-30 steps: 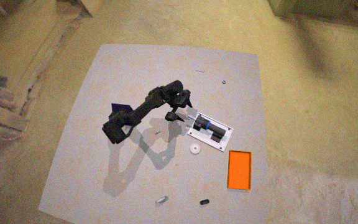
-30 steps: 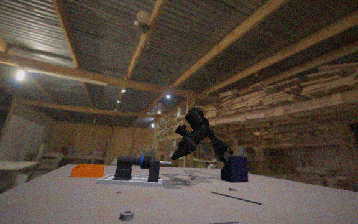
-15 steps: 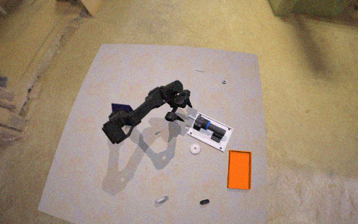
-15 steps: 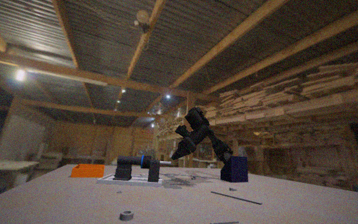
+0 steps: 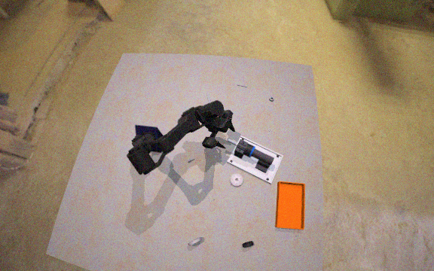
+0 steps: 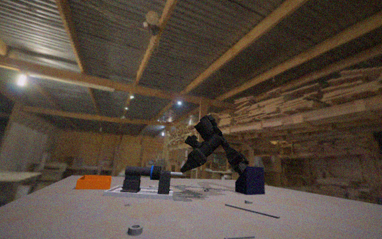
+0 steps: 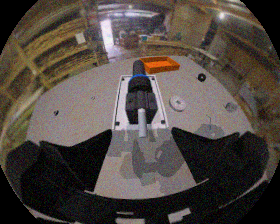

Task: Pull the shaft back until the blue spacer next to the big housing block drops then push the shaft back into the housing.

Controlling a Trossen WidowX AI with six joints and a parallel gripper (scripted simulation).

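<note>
My gripper tip is 80 mm short of the shaft, 30 mm to the left of it and 10 mm above it. The rest, counted from my gripper tip: blue spacer: 100 mm ahead, 40 mm to the right, 10 mm below; grey cylinder: 100 mm behind, 450 mm to the right, 60 mm below; orange tray: 300 mm ahead, 260 mm to the right, 80 mm below.
</note>
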